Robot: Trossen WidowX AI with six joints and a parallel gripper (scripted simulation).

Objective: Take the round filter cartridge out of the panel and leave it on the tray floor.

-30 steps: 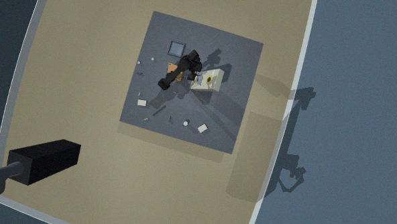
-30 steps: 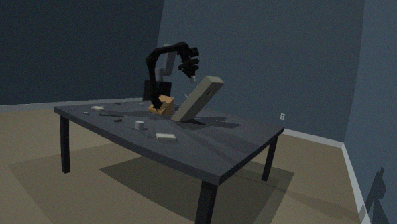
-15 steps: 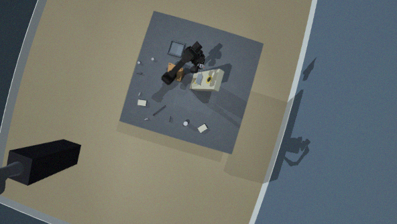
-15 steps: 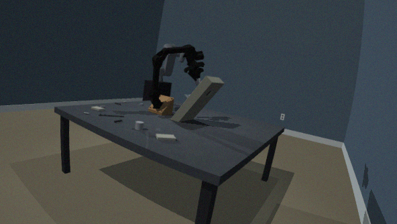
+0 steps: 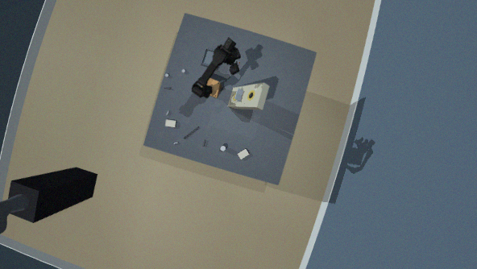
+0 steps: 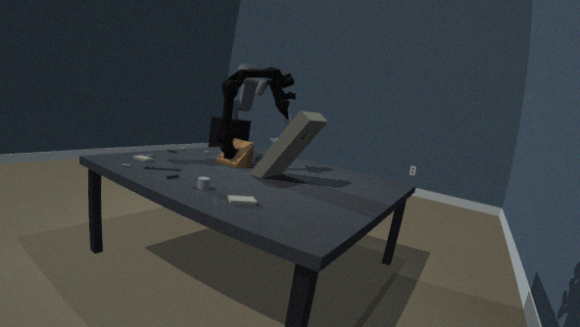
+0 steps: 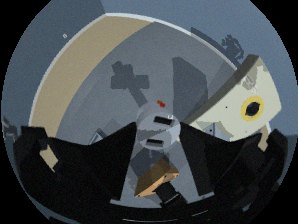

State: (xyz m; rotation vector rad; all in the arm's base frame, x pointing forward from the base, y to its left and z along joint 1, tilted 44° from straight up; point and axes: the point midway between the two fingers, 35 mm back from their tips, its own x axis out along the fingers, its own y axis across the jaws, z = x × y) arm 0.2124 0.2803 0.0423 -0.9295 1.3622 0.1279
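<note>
Now: gripper tip 26 cm past the square grey tray, 26 cm above it and 10 cm to the right of it. The rest, counted from my gripper tip: round grey filter cartridge (right at my gripper tip); then beige service panel (19 cm to the right, 14 cm ahead, 11 cm below).
</note>
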